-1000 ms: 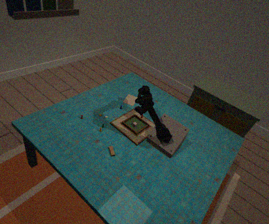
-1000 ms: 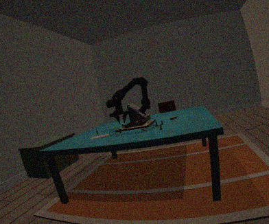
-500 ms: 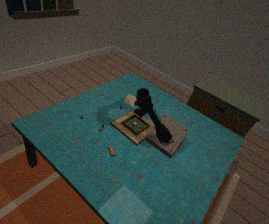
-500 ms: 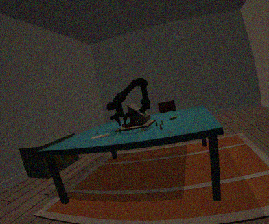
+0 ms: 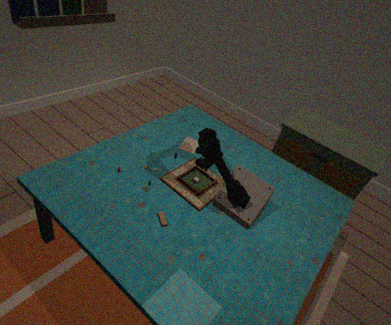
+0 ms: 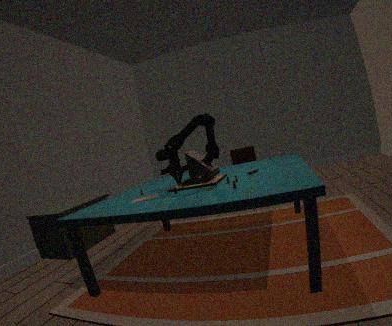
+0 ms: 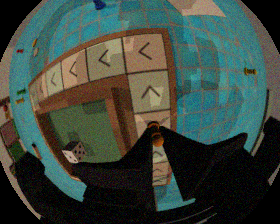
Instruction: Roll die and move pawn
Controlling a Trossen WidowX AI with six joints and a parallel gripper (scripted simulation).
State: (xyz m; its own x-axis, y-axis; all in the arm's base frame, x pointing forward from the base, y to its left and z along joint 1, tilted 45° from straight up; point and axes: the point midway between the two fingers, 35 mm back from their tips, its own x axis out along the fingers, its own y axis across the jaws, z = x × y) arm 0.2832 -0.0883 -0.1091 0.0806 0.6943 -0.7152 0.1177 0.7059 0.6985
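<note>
Right now my gripper tip is 1 cm past the green dice tray, 11 cm to the right of it and 1 cm above it. Also, from my gripper tip: grey die (1 cm behind, 13 cm to the left); white card (21 cm ahead, 14 cm to the right, 2 cm below); orange pawn (1 cm above).
</note>
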